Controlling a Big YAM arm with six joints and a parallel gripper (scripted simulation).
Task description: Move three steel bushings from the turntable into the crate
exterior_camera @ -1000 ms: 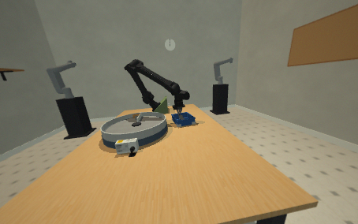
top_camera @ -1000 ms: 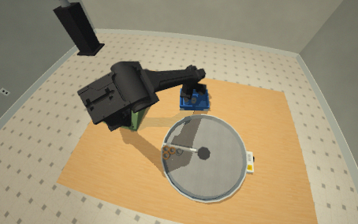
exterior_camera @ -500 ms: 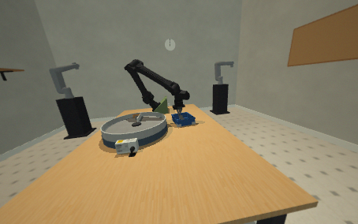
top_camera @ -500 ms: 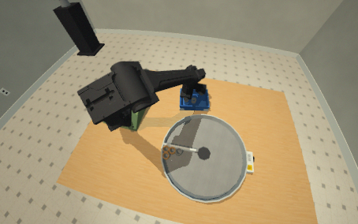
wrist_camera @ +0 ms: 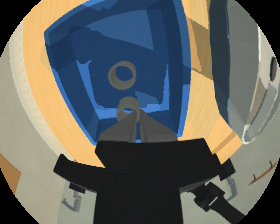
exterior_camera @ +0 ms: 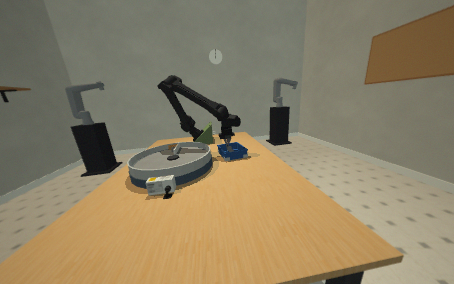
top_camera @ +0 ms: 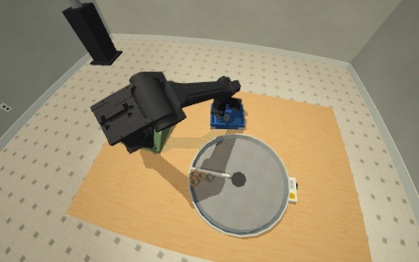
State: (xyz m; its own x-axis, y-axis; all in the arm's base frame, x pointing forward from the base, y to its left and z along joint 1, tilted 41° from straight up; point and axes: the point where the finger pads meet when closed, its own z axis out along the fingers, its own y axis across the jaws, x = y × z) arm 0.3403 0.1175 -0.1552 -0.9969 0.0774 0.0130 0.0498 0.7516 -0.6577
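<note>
Right now my hand is 5 cm short of the blue crate, 2 cm to the right of it and 1 cm above it. The rest, counted from my hand: grey turntable 33 cm to the right, 13 cm ahead, 1 cm above.
</note>
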